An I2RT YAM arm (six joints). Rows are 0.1 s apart.
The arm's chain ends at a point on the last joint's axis. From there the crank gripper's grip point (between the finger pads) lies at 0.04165 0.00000 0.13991 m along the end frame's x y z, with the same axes.
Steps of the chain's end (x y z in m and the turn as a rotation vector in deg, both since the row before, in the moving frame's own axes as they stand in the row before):
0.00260 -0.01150 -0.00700 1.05 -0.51 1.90
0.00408 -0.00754 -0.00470 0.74 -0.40 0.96
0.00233 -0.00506 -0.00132 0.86 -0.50 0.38
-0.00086 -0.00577 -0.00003 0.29 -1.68 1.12
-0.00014 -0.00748 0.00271 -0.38 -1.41 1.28
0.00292 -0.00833 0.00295 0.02 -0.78 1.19
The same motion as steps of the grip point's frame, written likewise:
0.00137 -0.01271 -0.00665 1.05 -0.51 1.90
0.00311 -0.00866 -0.00442 0.74 -0.40 0.96
0.00111 -0.00689 -0.00098 0.86 -0.50 0.38
-0.00498 -0.00571 0.00113 0.29 -1.68 1.12
-0.00362 -0.00566 0.00369 -0.38 -1.41 1.28
0.00100 -0.00753 0.00350 0.02 -0.78 1.19

